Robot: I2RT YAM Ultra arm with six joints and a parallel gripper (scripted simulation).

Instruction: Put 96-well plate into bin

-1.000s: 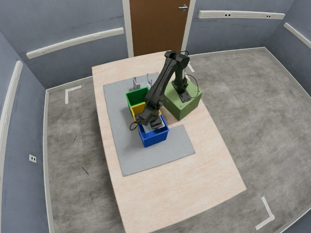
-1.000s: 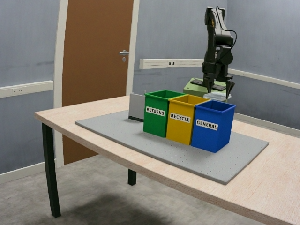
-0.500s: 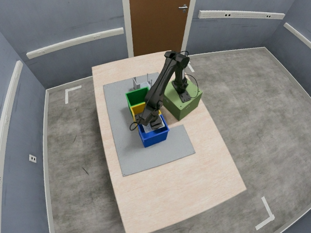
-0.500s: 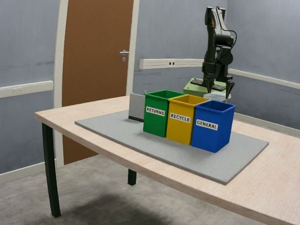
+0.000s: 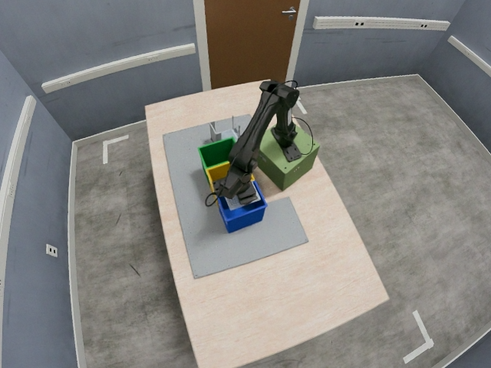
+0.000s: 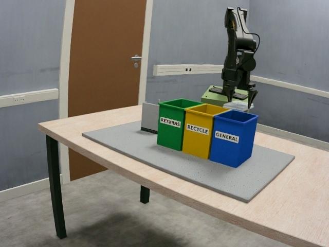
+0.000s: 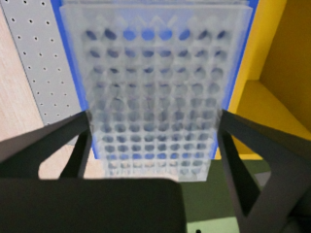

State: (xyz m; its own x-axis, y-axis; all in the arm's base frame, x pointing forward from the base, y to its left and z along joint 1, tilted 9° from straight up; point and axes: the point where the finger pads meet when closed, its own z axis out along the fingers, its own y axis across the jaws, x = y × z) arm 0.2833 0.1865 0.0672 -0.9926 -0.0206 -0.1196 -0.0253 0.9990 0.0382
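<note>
The blue general bin is 14 cm below my hand. Also, from my hand: clear 96-well plate (1 cm below); yellow recycle bin (14 cm below, 13 cm to the right, 1 cm ahead); green returns bin (26 cm to the right, 14 cm below, 1 cm ahead).
</note>
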